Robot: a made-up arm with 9 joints. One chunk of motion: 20 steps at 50 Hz.
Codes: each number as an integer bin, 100 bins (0 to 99) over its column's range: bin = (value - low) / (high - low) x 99, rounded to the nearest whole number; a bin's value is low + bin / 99 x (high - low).
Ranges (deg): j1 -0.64..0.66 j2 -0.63..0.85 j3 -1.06..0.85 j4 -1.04..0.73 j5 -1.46..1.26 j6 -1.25..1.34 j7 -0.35..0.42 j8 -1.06..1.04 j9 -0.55..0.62
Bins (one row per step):
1: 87 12 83 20 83 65 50 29 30
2: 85 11 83 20 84 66 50 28 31
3: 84 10 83 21 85 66 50 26 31
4: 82 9 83 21 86 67 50 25 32
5: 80 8 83 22 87 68 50 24 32
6: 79 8 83 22 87 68 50 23 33
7: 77 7 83 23 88 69 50 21 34
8: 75 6 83 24 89 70 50 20 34
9: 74 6 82 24 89 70 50 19 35
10: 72 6 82 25 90 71 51 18 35
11: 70 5 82 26 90 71 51 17 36
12: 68 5 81 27 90 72 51 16 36
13: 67 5 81 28 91 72 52 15 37
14: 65 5 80 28 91 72 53 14 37
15: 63 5 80 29 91 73 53 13 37
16: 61 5 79 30 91 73 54 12 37
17: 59 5 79 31 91 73 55 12 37
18: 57 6 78 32 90 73 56 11 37
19: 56 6 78 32 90 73 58 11 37
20: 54 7 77 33 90 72 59 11 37
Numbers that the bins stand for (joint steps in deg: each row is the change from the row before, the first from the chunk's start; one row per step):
1: 0.502 -0.451 0.541 -0.682 0.820 0.451 0.039 -0.445 -0.195
2: 0.476 -0.466 0.541 -0.682 0.848 0.477 0.039 -0.466 -0.184
3: 0.463 -0.481 0.541 -0.665 0.875 0.477 0.039 -0.508 -0.184
4: 0.437 -0.495 0.541 -0.665 0.903 0.503 0.039 -0.530 -0.172
5: 0.411 -0.510 0.541 -0.647 0.930 0.529 0.039 -0.551 -0.172
6: 0.397 -0.510 0.541 -0.647 0.930 0.529 0.039 -0.572 -0.160
7: 0.371 -0.525 0.541 -0.629 0.958 0.555 0.039 -0.615 -0.148
8: 0.345 -0.540 0.541 -0.611 0.985 0.581 0.039 -0.636 -0.148
9: 0.332 -0.540 0.522 -0.611 0.985 0.581 0.039 -0.657 -0.136
10: 0.305 -0.540 0.522 -0.593 1.013 0.607 0.047 -0.678 -0.136
11: 0.279 -0.555 0.522 -0.575 1.013 0.607 0.047 -0.699 -0.125
12: 0.253 -0.555 0.503 -0.557 1.013 0.634 0.047 -0.721 -0.125
13: 0.240 -0.555 0.503 -0.539 1.040 0.634 0.054 -0.742 -0.113
14: 0.214 -0.555 0.483 -0.539 1.040 0.634 0.062 -0.763 -0.113
15: 0.187 -0.555 0.483 -0.522 1.040 0.660 0.062 -0.784 -0.113
16: 0.161 -0.555 0.464 -0.504 1.040 0.660 0.070 -0.805 -0.113
17: 0.135 -0.555 0.464 -0.486 1.040 0.660 0.078 -0.805 -0.113
18: 0.108 -0.540 0.445 -0.468 1.013 0.660 0.086 -0.827 -0.113
19: 0.095 -0.540 0.445 -0.468 1.013 0.660 0.101 -0.827 -0.113
20: 0.069 -0.525 0.426 -0.450 1.013 0.634 0.109 -0.827 -0.113

